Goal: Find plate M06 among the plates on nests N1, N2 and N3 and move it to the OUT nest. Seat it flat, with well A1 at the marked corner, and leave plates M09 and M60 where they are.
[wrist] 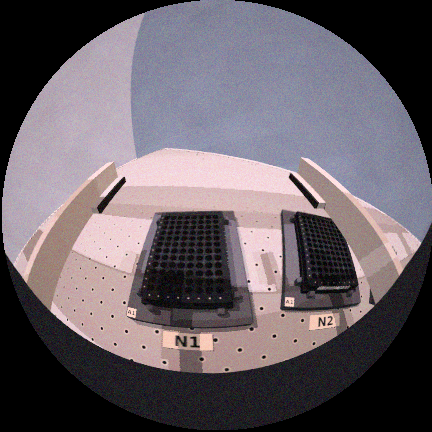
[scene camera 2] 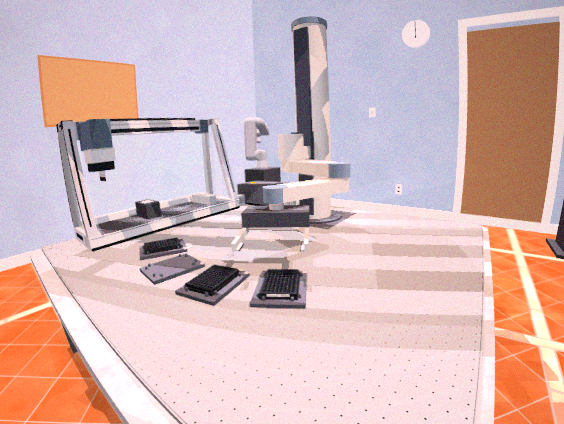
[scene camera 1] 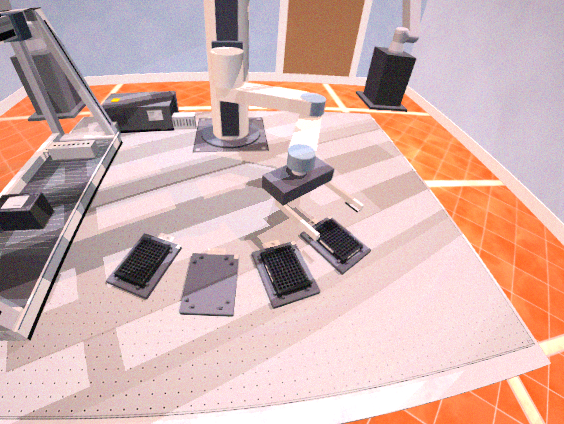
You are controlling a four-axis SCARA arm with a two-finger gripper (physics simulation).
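Seen in the pictures: gripper, fingertip midpoint: (wrist: 205, 162) (scene camera 2: 269, 247) (scene camera 1: 341, 221); arm's base, origin of the base link: (scene camera 2: 314, 218) (scene camera 1: 231, 135).
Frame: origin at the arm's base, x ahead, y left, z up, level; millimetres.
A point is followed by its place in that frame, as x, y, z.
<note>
Plate M06 (scene camera 1: 339, 240) {637, 290, 37} (scene camera 2: 280, 283) {642, 292, 39} (wrist: 190, 257) {623, 275, 34}, black, sits on nest N1 (scene camera 1: 344, 268) {719, 282, 25} (scene camera 2: 277, 303) {697, 325, 25} (wrist: 245, 312) {598, 201, 25}; its code does not show. A second black plate (scene camera 1: 285, 269) {715, 128, 38} (scene camera 2: 214, 279) {717, 141, 36} (wrist: 327, 251) {699, 128, 37} sits on nest N2 (scene camera 1: 297, 299) {790, 146, 23} (scene camera 2: 206, 298) {777, 182, 25} (wrist: 289, 250) {691, 179, 25}, its code unreadable. A third plate (scene camera 1: 144, 260) {664, -218, 37} (scene camera 2: 161, 245) {671, -205, 38} sits on the far-left nest. The bare OUT nest (scene camera 1: 210, 285) {737, -53, 25} (scene camera 2: 172, 267) {731, -38, 25} lies between the second and third plates. My gripper (scene camera 1: 336, 220) {649, 269, 126} (scene camera 2: 269, 250) {649, 269, 126} (wrist: 205, 162) {649, 269, 126} is open and empty, raised above the table on the robot-column side of N1.
The gantry frame (scene camera 1: 75, 220) {517, -450, 41} (scene camera 2: 165, 227) {517, -450, 23} stands left of the nests, with a black block (scene camera 1: 25, 210) {564, -528, 131} (scene camera 2: 148, 208) {555, -515, 111} inside. A dark box (scene camera 1: 142, 111) {-35, -365, 107} is beside the robot column (scene camera 1: 228, 95) {219, 2, 266} (scene camera 2: 320, 95) {38, 64, 554}. A1 tags (wrist: 131, 312) {537, 290, 25} mark the nest corners near the N1 and N2 labels.
</note>
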